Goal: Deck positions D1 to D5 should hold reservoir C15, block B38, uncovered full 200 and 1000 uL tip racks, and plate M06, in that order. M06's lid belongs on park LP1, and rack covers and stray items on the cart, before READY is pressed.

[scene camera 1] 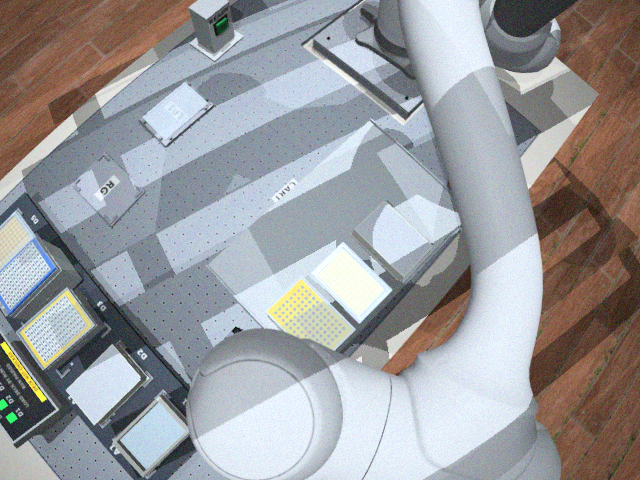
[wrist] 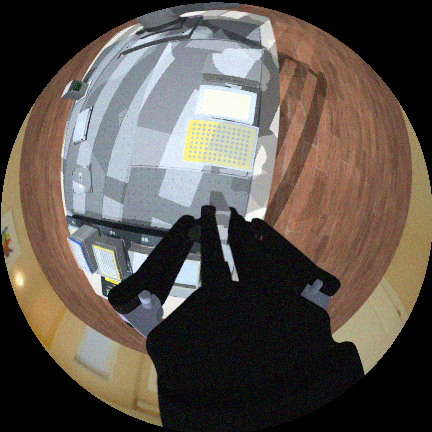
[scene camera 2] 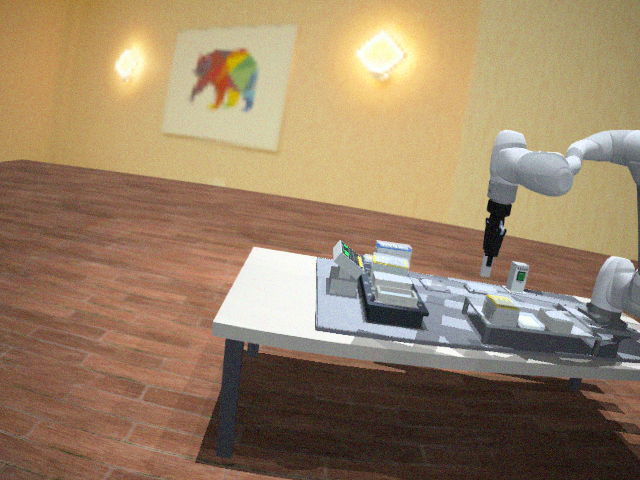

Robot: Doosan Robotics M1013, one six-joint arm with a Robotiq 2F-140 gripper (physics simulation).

pale blue reservoir: scene camera 1; wrist; scene camera 2 388,295
same spot on pale blue reservoir: [wrist: 188,276] = [scene camera 1: 150,447]
